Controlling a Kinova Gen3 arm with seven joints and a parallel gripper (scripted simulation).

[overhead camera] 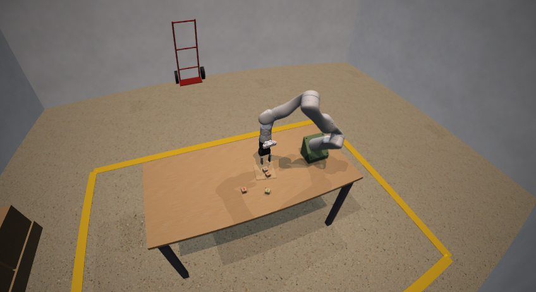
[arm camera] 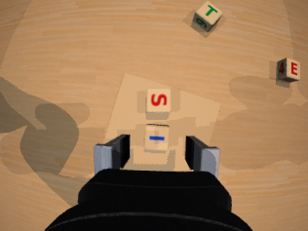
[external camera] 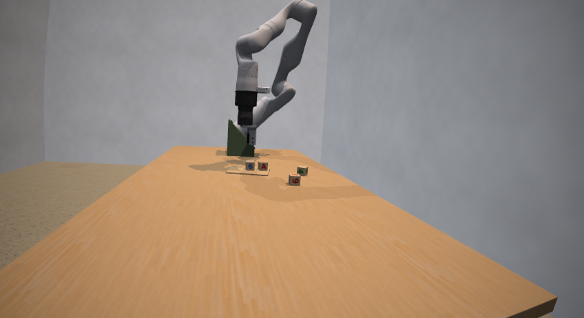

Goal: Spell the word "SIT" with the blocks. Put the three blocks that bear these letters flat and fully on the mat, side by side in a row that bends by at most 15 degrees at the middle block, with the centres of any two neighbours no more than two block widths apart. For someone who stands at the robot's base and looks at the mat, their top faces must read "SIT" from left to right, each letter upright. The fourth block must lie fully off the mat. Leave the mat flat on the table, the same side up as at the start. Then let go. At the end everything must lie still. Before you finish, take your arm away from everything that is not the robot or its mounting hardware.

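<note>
My hand is 7 cm short of the green-marked block, 17 cm to the right of it and 10 cm above it. Also, from my hand: blue-marked block: 9 cm below; then tan mat: 11 cm below; then E block: 20 cm ahead, 10 cm to the left, 10 cm below.
</note>
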